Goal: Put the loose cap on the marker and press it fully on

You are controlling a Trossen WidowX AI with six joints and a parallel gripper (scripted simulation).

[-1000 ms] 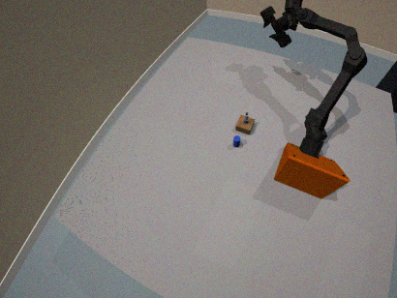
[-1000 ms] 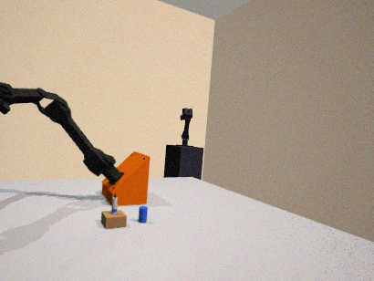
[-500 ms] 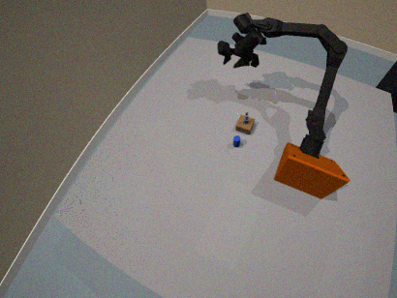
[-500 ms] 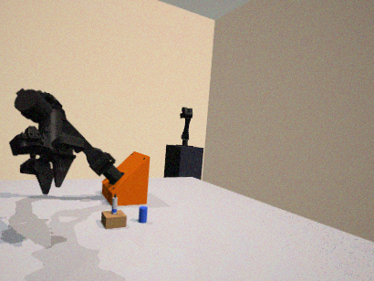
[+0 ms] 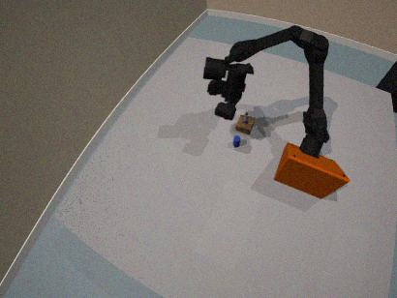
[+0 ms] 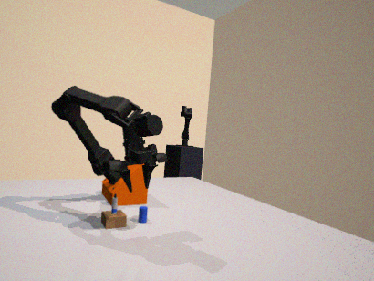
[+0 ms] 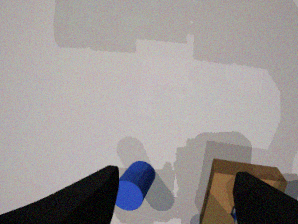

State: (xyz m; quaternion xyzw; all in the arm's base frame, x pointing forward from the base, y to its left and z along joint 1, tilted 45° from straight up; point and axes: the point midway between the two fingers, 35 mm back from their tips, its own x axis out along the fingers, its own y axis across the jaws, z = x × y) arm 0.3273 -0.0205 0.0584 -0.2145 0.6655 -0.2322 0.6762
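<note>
My gripper tip is now 10 cm above the blue cap, 5 cm to the right of it and 5 cm past it. Round my gripper tip: holder block: 10 cm below, 7 cm behind, 5 cm to the right.
</note>
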